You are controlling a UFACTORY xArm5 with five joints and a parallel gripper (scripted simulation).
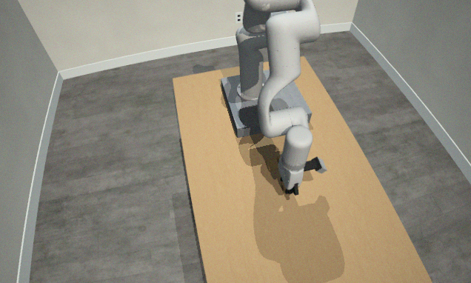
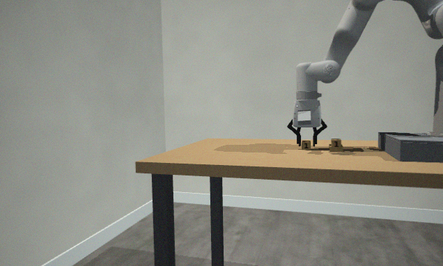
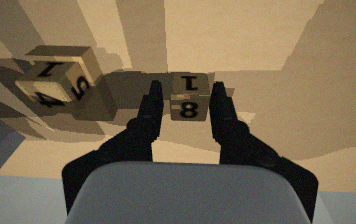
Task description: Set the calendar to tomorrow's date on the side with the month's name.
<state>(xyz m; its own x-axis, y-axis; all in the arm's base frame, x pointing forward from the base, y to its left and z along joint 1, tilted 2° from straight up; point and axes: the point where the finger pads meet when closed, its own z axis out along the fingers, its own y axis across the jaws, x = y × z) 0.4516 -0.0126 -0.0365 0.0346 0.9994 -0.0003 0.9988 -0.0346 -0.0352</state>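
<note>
Now: the wooden cube 2 cm below my hand. Also, from my hand: wooden tray (10 cm behind, 2 cm below).
</note>
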